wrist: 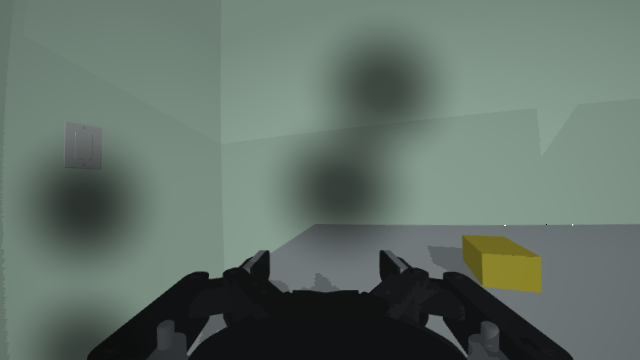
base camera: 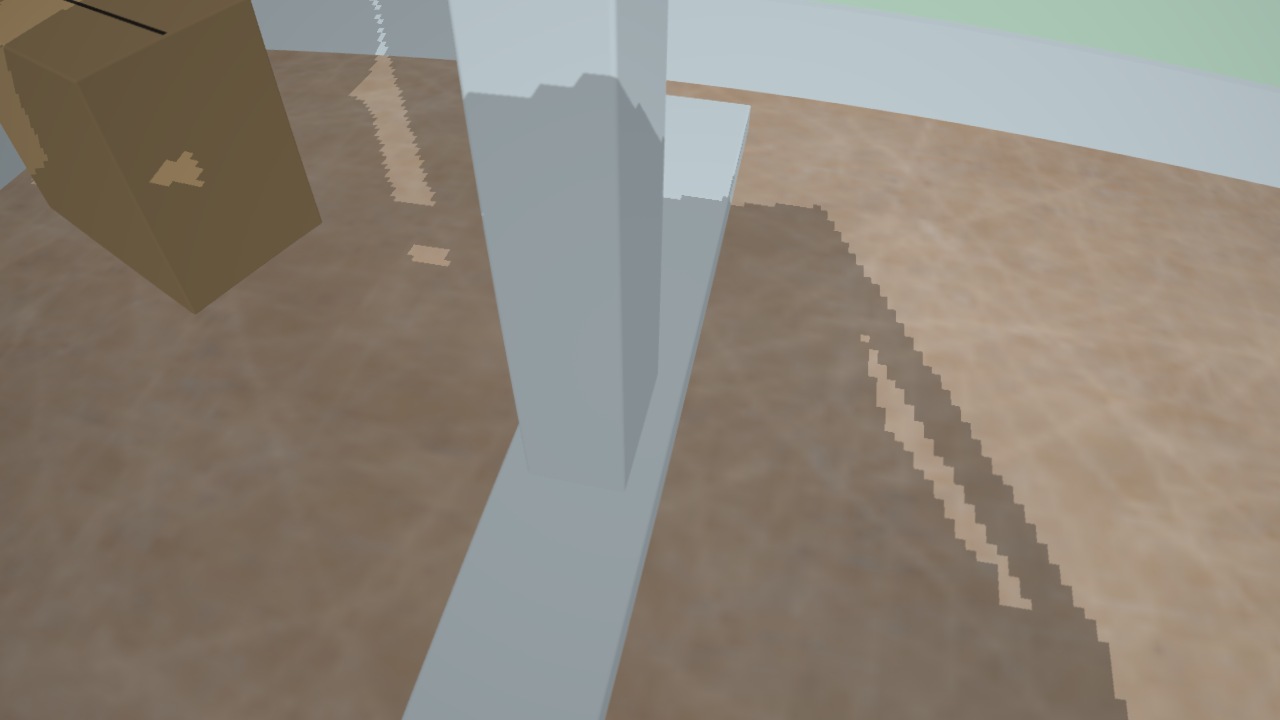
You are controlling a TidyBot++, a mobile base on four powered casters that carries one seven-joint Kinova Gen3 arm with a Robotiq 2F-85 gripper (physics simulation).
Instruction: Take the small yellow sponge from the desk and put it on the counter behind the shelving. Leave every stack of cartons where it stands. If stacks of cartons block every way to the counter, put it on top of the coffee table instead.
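Places are measured from the arm's base along level axes (x right, y ahead, z up), in centimetres.
Pixels of known places: gripper, fingertip midpoint: [wrist: 324,263].
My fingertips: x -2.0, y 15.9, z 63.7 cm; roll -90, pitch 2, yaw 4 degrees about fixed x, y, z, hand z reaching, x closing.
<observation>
Behind a point stands the place of what it marks.
The small yellow sponge [wrist: 510,267] {x 21.2, y 26.7, z 58.2 cm} lies on the grey desk top [wrist: 590,310] {x 25.7, y 21.9, z 55.3 cm} in the right part of the wrist view. My gripper [wrist: 324,263] {x -2.0, y 15.9, z 63.7 cm} is open, with no thing between its fingers. The sponge is to the right of the right finger, apart from it. In the base camera view a pale desk leg [base camera: 572,295] {x -3.2, y 31.2, z -24.4 cm} rises from a long foot bar [base camera: 528,591] on the floor, close in front of the base. The counter, the shelving and the coffee table do not show in either view.
A brown carton [base camera: 205,179] {x -29.2, y 49.1, z -31.2 cm} stands on the floor at the upper left of the base view, left of the desk leg. A green wall [wrist: 280,100] {x -23.6, y 84.0, z 108.3 cm} rises behind the desk, with a corner at the left and a light switch [wrist: 83,145] {x -65.4, y 42.8, z 82.5 cm}. Dark blurred spots cover parts of the wrist view.
</observation>
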